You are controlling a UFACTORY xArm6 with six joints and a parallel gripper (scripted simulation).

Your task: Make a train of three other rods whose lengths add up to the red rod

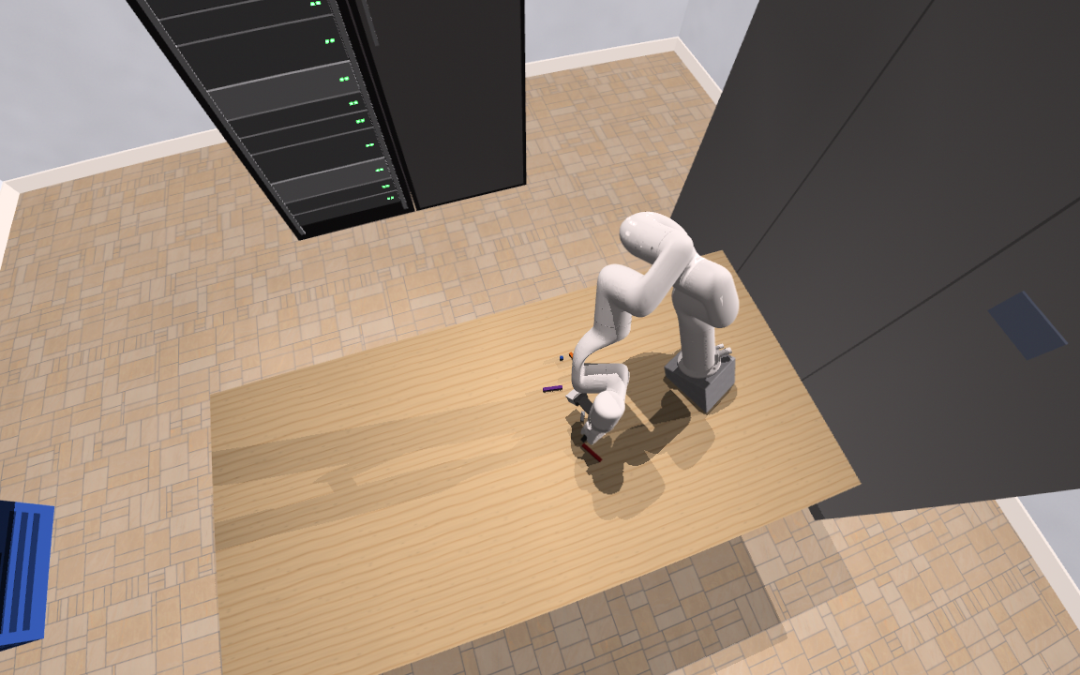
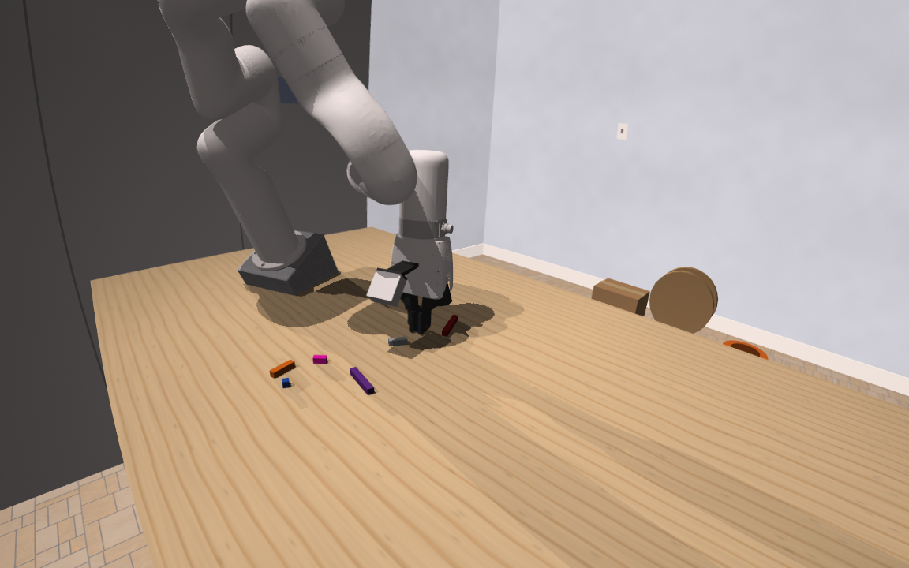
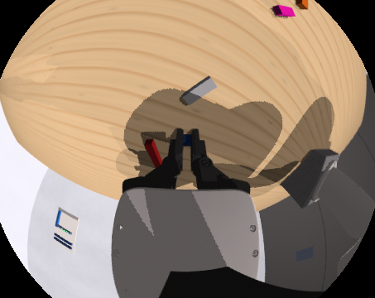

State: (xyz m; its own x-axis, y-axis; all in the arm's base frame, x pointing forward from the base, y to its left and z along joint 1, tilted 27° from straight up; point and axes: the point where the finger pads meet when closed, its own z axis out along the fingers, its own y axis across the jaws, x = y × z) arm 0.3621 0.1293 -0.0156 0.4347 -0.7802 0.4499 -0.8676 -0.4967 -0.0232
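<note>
Now: hand 50 mm to the right of the red rod, 20 mm short of it and 20 mm above it. The rest, counted from my hand: purple rod: 160 mm to the right, 90 mm ahead, 20 mm below; magenta rod: 190 mm to the right, 20 mm below; grey rod: 60 mm to the right, 20 mm below, 20 mm ahead.
</note>
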